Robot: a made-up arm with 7 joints. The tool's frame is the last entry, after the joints.
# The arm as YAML. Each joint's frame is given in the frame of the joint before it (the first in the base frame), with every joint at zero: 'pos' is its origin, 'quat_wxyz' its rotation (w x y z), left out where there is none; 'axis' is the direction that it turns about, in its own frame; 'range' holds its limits. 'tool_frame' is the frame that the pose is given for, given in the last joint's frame.
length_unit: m
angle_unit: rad
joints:
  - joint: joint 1
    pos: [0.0, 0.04, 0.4]
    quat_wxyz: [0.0, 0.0, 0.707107, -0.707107]
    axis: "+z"
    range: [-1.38, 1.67]
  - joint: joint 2
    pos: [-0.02, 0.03, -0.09]
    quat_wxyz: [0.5, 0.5, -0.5, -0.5]
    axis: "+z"
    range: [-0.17, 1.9]
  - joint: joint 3
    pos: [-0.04, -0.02, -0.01]
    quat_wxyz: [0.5, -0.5, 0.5, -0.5]
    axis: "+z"
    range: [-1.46, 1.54]
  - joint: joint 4
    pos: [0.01, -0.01, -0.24]
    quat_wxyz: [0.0, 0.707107, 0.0, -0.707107]
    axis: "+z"
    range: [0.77, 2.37]
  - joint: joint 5
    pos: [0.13, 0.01, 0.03]
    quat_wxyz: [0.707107, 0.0, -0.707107, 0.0]
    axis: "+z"
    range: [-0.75, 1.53]
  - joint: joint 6
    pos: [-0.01, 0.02, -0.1]
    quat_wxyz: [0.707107, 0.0, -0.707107, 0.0]
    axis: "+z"
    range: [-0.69, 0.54]
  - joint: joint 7
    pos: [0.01, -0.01, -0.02]
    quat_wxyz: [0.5, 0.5, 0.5, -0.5]
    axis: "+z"
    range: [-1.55, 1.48]
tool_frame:
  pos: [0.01, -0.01, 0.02]
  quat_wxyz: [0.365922, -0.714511, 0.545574, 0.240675]
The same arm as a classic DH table. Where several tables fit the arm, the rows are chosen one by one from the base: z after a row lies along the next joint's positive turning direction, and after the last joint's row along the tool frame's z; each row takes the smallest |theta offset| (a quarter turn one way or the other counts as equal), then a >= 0, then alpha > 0; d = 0 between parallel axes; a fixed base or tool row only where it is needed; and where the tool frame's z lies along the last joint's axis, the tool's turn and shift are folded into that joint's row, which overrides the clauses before.
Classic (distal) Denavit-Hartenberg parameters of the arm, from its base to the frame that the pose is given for. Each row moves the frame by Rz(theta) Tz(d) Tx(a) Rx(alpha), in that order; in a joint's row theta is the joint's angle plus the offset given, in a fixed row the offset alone. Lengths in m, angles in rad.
base (fixed): a 0  alpha 1.5708  d 0.4  theta offset 0
joint 1: a 0.03  alpha -1.5708  d -0.13  theta offset -1.5708
joint 2: a 0.02  alpha -1.5708  d 0.01  theta offset 1.5708
joint 3: a 0.01  alpha 1.5708  d -0.28  theta offset -1.5708
joint 4: a 0.01  alpha -1.5708  d 0.02  theta offset 0
joint 5: a 0.02  alpha -1.5708  d -0.23  theta offset 0
joint 6: a 0.01  alpha 1.5708  d -0.01  theta offset -1.5708
joint 7: a -0.0107  alpha 2.2349  d 0.0227  theta offset 1.5005
tool (fixed): a 0  alpha 0  d -0.0118  theta offset -1.9077
Joint limits (rad, base to tool): -1.38..1.67 -0.17..1.9 -1.46..1.54 0.77..2.37 -0.75..1.53 -0.69..0.54 -1.55..1.48

